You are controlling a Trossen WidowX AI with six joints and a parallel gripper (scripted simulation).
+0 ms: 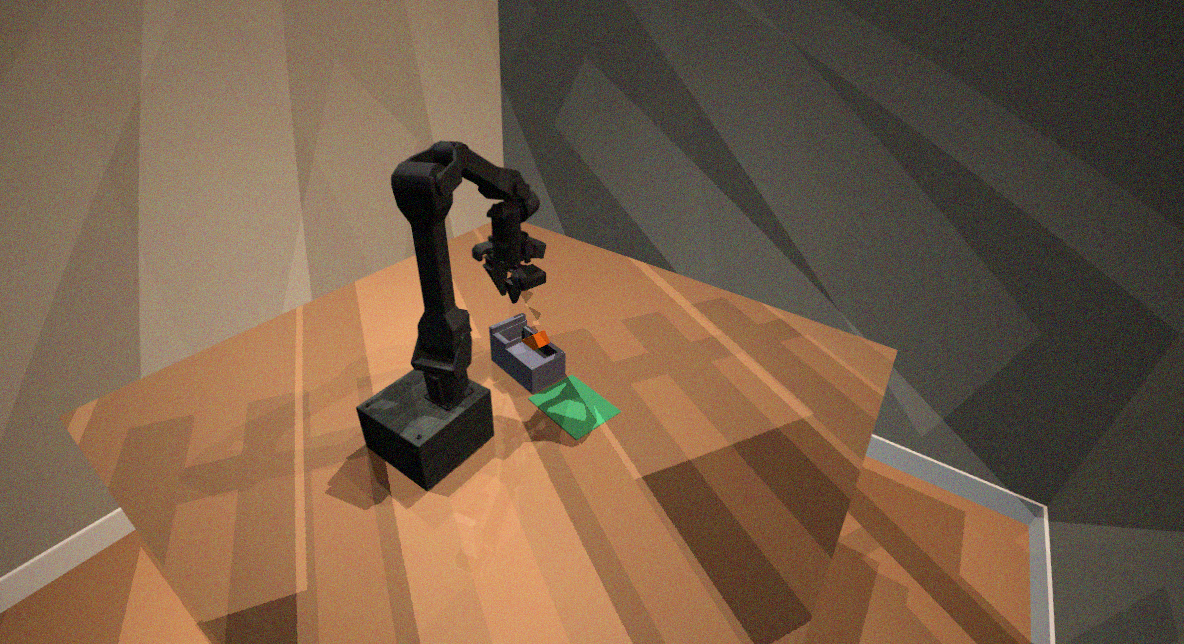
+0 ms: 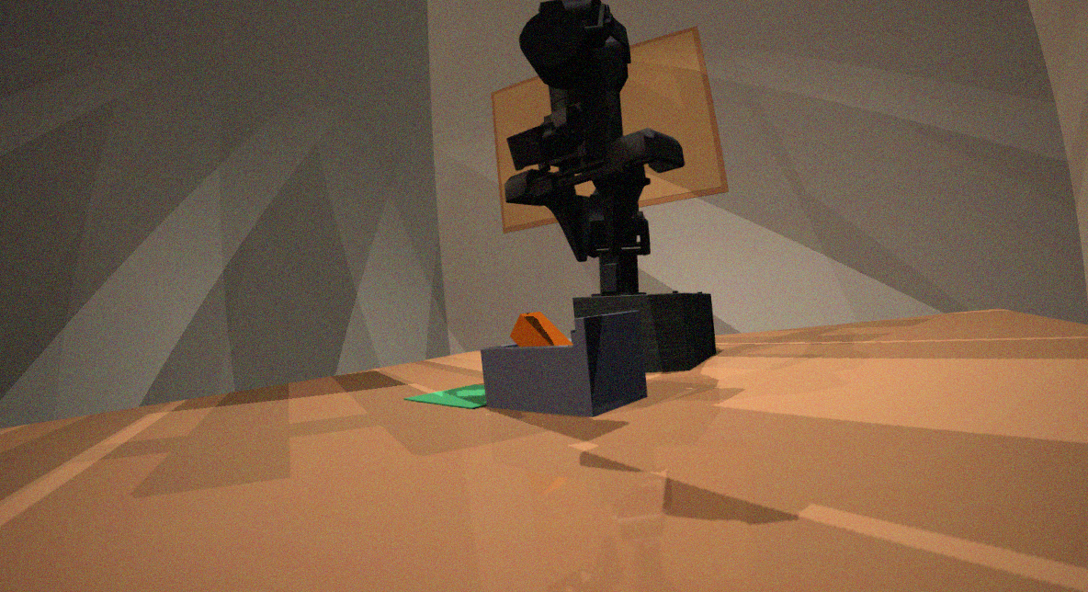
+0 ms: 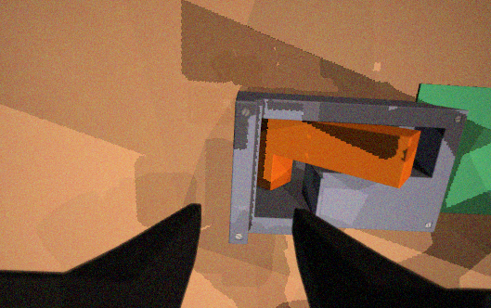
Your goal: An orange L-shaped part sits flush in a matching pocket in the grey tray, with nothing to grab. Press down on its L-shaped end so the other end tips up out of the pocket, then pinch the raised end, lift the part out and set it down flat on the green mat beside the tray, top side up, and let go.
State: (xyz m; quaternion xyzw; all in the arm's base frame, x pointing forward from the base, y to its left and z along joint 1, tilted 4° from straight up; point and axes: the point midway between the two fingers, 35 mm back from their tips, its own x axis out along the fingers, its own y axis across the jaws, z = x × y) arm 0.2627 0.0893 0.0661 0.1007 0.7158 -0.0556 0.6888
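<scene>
My gripper tip is 100 mm above the orange L-shaped part, 40 mm to the left of it and 10 mm past it. The rest, counted from my gripper tip: green mat: 220 mm to the right, 160 mm below, 50 mm behind.
</scene>
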